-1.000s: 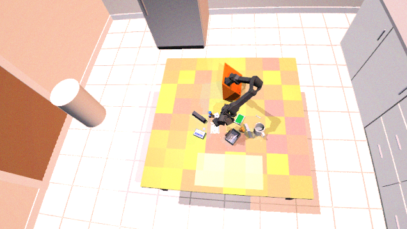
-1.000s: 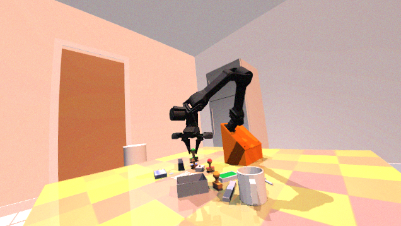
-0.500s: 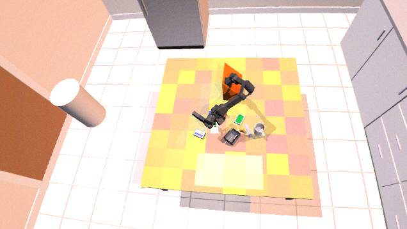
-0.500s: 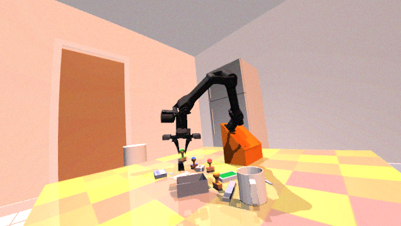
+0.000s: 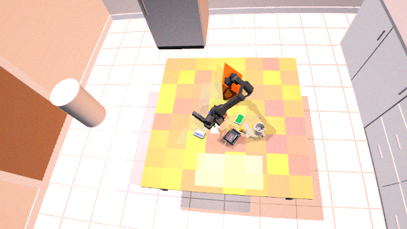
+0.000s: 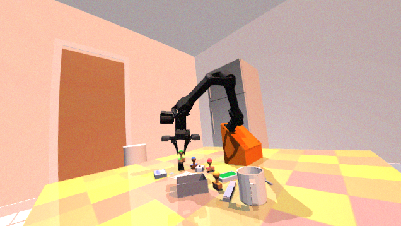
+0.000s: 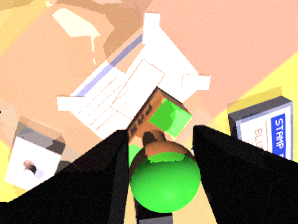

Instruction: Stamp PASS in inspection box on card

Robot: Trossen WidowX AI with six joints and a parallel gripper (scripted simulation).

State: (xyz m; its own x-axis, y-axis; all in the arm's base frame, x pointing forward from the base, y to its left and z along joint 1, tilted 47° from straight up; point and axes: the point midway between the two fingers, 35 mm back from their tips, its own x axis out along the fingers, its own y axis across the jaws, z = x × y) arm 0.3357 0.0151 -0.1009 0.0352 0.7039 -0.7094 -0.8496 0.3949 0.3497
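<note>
The white card lies 10 mm behind my gripper tip, 10 mm to the right of it and 110 mm below it. The rest, counted from my gripper tip: blue-white box: 60 mm ahead, 130 mm to the right, 90 mm below; blue-knobbed stamp: 120 mm behind, 60 mm to the right, 90 mm below; green-knobbed PASS stamp: 10 mm behind, 10 mm to the right, 20 mm below.
</note>
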